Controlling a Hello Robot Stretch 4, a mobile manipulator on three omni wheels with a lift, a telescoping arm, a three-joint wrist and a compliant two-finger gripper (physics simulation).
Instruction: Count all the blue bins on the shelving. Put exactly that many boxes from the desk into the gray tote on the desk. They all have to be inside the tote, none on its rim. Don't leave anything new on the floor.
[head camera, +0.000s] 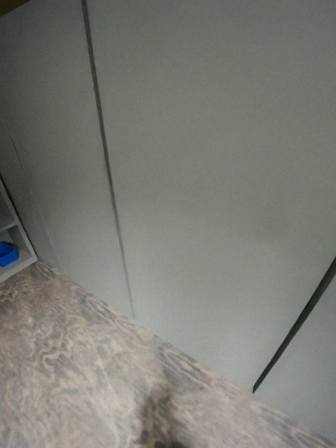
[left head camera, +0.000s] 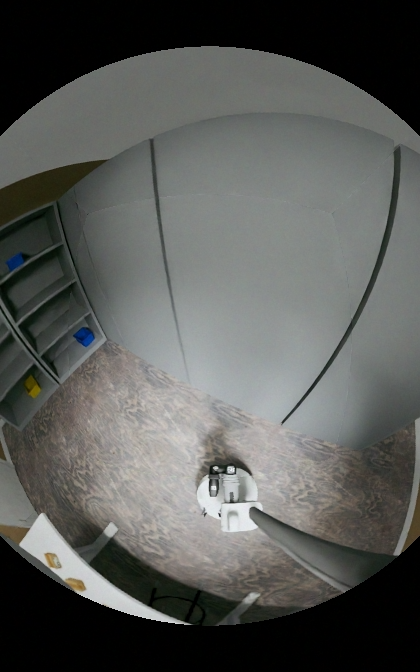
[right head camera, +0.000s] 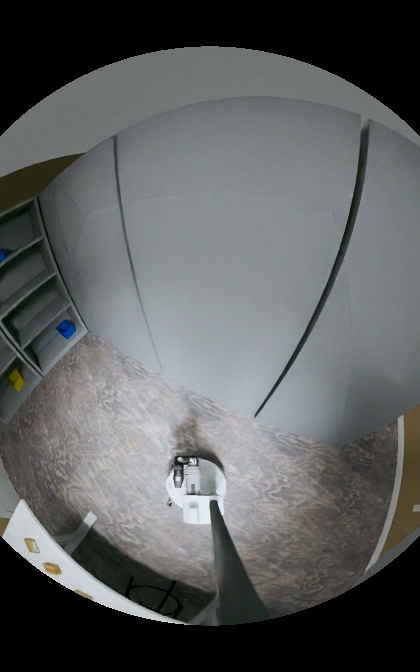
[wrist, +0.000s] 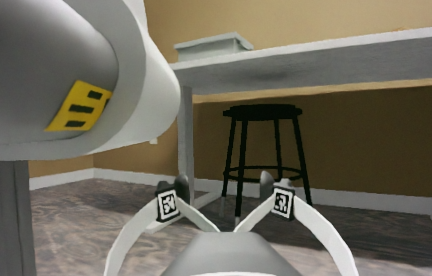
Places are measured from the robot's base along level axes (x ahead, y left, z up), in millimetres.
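Pixels of known places: hand, tool point: (left head camera: 211, 514) (right head camera: 176, 504) (wrist: 224, 192).
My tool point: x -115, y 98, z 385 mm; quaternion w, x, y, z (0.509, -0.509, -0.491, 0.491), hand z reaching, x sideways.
Note:
Ahead of a thing's pixels: the offset from my tool point to its top centre. "*": to the spot under its first point. Level surfaces: height alone.
My gripper (wrist: 224, 186) is open in the wrist view, with no object between its fingertips. The gray tote {dx -950, dy +10, dz +427 mm} (wrist: 212, 49) stands on the desk {dz +282 mm} (wrist: 325, 65), high ahead of the gripper; its inside is hidden. The white desk (left head camera: 37, 536) (right head camera: 19, 522) is at the lower left of both side head views. Orange-brown boxes (left head camera: 53, 560) (right head camera: 52, 568) lie on it, partly cut off by the view edge. The gray shelving (left head camera: 47, 302) (right head camera: 30, 295) at the left holds a lower blue bin (head camera: 7, 254) (left head camera: 84, 336) (right head camera: 66, 329) and an upper blue bin (left head camera: 15, 261) (right head camera: 2, 255). The shelving is partly cut off.
A yellow bin (left head camera: 32, 386) (right head camera: 16, 380) sits low on the left shelving. A large gray wall panel (head camera: 200, 175) (left head camera: 250, 275) (right head camera: 225, 275) stands ahead of the head cameras. A black stool {* dx -792, dy +193, dz +111 mm} (wrist: 262, 112) stands under the desk, near a gray desk leg {* dx -1181, dy -148, dz +14 mm} (wrist: 185, 135).

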